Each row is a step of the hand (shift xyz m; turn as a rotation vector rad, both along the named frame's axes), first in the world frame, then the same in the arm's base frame.
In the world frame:
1: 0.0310 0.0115 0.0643 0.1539 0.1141 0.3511
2: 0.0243 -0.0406 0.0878 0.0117 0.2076 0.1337
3: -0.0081 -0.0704 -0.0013 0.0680 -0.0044 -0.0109
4: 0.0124 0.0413 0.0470 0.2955 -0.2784 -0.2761
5: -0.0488 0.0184 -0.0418 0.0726 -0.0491 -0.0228
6: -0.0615 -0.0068 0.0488 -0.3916 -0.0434 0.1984
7: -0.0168 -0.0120 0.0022 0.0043 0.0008 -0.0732
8: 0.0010 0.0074 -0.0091 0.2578 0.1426 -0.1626
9: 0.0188 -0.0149 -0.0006 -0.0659 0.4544 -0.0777
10: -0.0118 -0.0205 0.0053 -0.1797 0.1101 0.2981
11: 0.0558 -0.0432 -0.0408 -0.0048 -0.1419 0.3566
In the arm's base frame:
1: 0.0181 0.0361 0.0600 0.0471 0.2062 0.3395
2: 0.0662 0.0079 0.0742 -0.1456 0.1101 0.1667
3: 0.0578 -0.0388 -0.0131 0.0303 0.0582 -0.0215
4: -0.0199 0.0319 0.0515 0.3052 0.1253 -0.3636
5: -0.0466 -0.0374 -0.0300 0.0686 0.0417 -0.0420
6: -0.0089 -0.0555 0.0552 -0.0827 -0.3590 0.2426
7: 0.0039 -0.0203 0.0024 -0.0159 0.0005 -0.0716
8: -0.0082 0.0037 -0.0076 -0.0527 0.2858 -0.1696
9: 0.0209 0.0101 -0.0061 -0.4435 0.1407 0.0186
10: 0.0141 -0.0194 0.0031 -0.1036 -0.0961 0.3366
11: 0.0521 0.0284 -0.0559 0.2048 -0.0499 0.3208

